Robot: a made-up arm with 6 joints.
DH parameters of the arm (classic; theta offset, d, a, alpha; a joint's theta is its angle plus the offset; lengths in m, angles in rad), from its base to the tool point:
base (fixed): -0.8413 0 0.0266 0
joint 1: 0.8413 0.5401 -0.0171 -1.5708
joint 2: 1.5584 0 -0.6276 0
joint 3: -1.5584 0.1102 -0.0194 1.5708
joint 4: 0 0.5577 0.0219 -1.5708
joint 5: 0 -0.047 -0.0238 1.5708
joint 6: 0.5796 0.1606 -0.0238 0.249
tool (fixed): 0.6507 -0.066 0 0
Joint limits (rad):
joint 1: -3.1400..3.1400
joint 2: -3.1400..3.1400
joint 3: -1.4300..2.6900
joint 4: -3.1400..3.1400
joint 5: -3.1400..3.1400
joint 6: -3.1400..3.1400
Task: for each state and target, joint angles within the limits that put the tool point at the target. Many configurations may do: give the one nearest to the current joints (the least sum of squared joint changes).
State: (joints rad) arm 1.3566 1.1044 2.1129 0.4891 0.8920 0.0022
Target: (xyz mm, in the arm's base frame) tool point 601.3 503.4 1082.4
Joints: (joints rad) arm 0.6207 0.2277 1.3837 0.4030 0.7457 0.0150
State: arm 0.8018 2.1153 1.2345 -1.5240 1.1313 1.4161
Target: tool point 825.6 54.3 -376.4
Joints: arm 0.0572 2.1716 0.6252 -1.5873 0.9618 1.3516
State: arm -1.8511 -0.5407 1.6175 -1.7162 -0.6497 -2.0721
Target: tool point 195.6 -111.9 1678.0
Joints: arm -1.4146 -0.2846 0.8753 -1.7138 -0.7141 -2.0713
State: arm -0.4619 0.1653 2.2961 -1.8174 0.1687 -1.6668
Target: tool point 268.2 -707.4 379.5
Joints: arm -1.3396 0.8266 1.9299 -1.8068 0.2753 -1.6895
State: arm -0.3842 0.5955 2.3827 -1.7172 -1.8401 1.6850
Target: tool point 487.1 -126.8 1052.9
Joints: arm -0.5960 -0.0387 2.0146 -1.6316 -1.9411 1.6563
